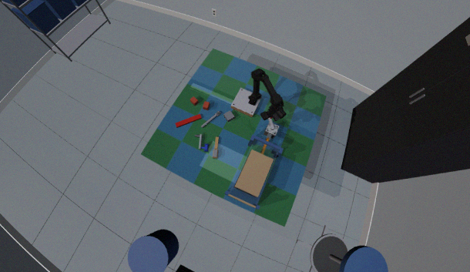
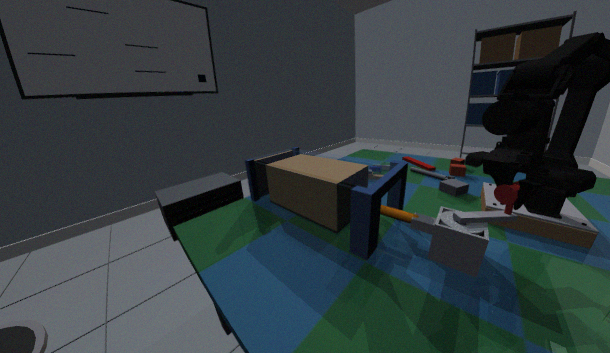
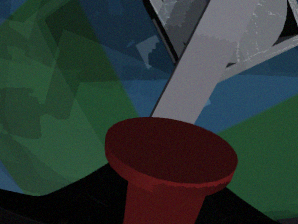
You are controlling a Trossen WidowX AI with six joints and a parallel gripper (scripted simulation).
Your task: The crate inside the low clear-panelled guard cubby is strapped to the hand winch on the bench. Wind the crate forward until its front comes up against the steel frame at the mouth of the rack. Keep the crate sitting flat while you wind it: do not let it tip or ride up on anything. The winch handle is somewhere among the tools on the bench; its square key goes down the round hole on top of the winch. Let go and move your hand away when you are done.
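The grey crank arm is 3 cm ahead of my gripper tip, 2 cm to the left of it and 1 cm below it. From my gripper tip the other things lie so: red knob 2 cm above; blue steel frame 24 cm ahead, 5 cm to the left, 1 cm below; grey winch 6 cm ahead, 5 cm to the left, 8 cm below.
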